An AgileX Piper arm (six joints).
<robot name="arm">
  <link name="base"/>
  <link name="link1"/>
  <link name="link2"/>
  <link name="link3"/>
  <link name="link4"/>
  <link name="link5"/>
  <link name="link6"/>
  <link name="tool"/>
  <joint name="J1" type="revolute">
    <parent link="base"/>
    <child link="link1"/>
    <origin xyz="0 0 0.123" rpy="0 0 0"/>
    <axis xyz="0 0 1"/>
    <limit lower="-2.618" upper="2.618"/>
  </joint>
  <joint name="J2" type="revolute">
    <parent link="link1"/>
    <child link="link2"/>
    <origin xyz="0 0 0" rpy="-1.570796 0 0"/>
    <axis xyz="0 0 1"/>
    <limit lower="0" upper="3.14"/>
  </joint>
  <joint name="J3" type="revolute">
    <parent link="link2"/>
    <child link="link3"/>
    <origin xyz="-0.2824 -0.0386 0" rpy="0 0 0"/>
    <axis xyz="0 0 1"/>
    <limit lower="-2.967" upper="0"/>
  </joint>
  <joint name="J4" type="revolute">
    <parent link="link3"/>
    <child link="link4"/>
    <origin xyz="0.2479 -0.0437 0" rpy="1.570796 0 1.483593"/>
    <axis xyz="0 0 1"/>
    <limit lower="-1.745" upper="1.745"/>
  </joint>
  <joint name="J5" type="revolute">
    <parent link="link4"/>
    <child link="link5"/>
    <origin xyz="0 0 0" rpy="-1.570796 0 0"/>
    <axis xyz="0 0 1"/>
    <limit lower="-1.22" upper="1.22"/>
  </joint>
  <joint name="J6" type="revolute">
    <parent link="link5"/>
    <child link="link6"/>
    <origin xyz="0 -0.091 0" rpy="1.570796 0 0"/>
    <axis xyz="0 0 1"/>
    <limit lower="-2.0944" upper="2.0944"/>
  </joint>
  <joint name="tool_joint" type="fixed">
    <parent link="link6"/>
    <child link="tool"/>
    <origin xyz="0 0 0" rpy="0 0 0"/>
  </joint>
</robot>
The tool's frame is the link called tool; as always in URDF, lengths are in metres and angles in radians.
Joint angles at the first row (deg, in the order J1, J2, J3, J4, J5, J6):
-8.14 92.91 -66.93 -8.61 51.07 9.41
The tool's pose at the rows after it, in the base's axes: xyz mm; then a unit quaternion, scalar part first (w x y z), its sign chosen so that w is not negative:
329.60 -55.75 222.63 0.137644 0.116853 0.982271 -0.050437
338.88 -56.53 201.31 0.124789 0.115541 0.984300 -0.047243
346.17 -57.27 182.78 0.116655 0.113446 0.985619 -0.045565
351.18 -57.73 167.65 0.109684 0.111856 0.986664 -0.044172
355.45 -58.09 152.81 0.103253 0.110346 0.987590 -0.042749
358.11 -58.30 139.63 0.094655 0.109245 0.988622 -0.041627
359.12 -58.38 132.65 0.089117 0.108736 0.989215 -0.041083
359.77 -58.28 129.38 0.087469 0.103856 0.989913 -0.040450
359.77 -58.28 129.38 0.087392 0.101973 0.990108 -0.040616
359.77 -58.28 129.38 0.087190 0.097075 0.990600 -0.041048
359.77 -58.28 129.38 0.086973 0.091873 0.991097 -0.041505
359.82 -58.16 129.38 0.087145 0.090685 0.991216 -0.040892
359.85 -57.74 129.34 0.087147 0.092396 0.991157 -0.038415
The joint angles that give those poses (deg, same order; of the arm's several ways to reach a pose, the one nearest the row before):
-8.15 97.18 -66.56 -7.15 48.59 9.41
-8.14 100.93 -66.56 -6.94 46.32 9.41
-8.15 104.13 -66.56 -6.94 44.06 9.41
-8.14 106.68 -66.56 -6.94 42.32 9.41
-8.14 109.15 -66.56 -6.94 40.59 9.41
-8.14 111.29 -66.56 -6.94 39.44 9.41
-8.15 112.42 -66.56 -6.94 38.95 9.41
-8.14 112.94 -66.56 -6.81 38.59 8.79
-8.14 112.94 -66.56 -6.81 38.59 8.57
-8.14 112.94 -66.56 -6.81 38.59 8.00
-8.14 112.94 -66.56 -6.81 38.59 7.40
-8.14 112.94 -66.56 -6.68 38.56 7.17
-8.14 112.94 -66.56 -6.25 38.56 7.05

